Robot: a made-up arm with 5 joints.
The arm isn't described. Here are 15 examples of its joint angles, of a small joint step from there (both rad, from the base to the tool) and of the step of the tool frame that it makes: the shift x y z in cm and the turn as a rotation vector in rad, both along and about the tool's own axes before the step.
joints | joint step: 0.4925 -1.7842 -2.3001 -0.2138 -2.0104 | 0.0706 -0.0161 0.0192 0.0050 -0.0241
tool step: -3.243 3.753 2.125 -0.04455 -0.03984 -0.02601
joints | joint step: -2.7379 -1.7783 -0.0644 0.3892 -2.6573 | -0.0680 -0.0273 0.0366 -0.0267 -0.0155
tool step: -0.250 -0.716 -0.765 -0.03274 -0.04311 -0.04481
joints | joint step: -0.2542 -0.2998 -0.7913 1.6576 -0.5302 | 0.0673 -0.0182 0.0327 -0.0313 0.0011
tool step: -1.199 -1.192 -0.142 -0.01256 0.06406 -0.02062
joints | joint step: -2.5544 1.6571 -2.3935 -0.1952 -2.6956 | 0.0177 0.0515 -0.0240 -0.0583 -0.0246
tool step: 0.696 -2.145 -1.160 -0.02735 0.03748 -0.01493
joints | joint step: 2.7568 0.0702 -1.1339 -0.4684 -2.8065 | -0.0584 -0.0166 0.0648 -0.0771 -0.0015
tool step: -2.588 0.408 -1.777 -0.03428 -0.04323 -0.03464
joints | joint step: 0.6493 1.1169 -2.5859 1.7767 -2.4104 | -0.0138 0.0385 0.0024 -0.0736 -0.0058
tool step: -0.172 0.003 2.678 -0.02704 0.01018 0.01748
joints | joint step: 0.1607 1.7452 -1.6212 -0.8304 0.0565 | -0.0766 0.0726 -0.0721 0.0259 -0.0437
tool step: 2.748 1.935 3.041 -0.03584 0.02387 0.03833
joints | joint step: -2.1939 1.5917 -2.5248 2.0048 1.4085 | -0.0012 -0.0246 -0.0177 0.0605 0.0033
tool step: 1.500 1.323 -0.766 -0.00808 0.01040 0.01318
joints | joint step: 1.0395 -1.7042 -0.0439 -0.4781 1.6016 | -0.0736 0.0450 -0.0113 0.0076 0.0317
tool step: -0.122 -0.201 0.932 0.05028 0.04795 0.02307
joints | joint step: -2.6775 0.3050 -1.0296 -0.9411 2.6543 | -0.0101 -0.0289 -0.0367 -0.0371 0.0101
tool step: -2.261 1.754 0.763 -0.07050 -0.06421 -0.04035
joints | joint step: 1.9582 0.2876 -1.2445 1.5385 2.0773 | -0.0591 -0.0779 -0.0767 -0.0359 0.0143
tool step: 1.688 1.088 -6.536 -0.07836 -0.17893 -0.05759
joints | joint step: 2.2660 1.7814 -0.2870 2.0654 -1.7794 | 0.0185 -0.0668 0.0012 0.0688 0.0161
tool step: -1.083 -0.971 0.354 0.00809 -0.02031 0.02603
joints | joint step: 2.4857 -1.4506 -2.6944 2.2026 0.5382 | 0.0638 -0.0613 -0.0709 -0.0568 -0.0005
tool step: 4.834 4.938 -2.889 0.16374 -0.10401 -0.04607
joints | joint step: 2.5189 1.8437 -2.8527 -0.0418 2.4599 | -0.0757 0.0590 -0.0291 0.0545 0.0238
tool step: 0.089 -5.444 -3.812 0.10219 -0.01882 0.06739
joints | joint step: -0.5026 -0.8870 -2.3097 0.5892 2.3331 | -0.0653 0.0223 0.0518 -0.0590 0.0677
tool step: 2.687 -0.768 2.258 0.03652 -0.01126 0.00618
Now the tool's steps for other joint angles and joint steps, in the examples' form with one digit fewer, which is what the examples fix.
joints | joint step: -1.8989 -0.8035 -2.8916 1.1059 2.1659 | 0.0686 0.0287 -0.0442 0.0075 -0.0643
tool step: -0.59 -2.77 -1.40 -0.0364 0.0066 -0.0022
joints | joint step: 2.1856 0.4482 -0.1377 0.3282 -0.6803 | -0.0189 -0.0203 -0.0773 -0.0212 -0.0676
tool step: 2.42 0.44 -2.71 0.0773 0.1032 0.0163
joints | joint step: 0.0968 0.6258 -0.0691 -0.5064 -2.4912 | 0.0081 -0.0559 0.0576 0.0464 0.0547
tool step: -0.64 -0.87 -1.95 0.0432 -0.0455 0.0235
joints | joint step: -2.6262 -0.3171 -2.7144 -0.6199 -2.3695 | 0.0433 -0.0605 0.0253 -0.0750 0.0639
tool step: 1.06 2.76 2.44 -0.1058 -0.0315 0.1028
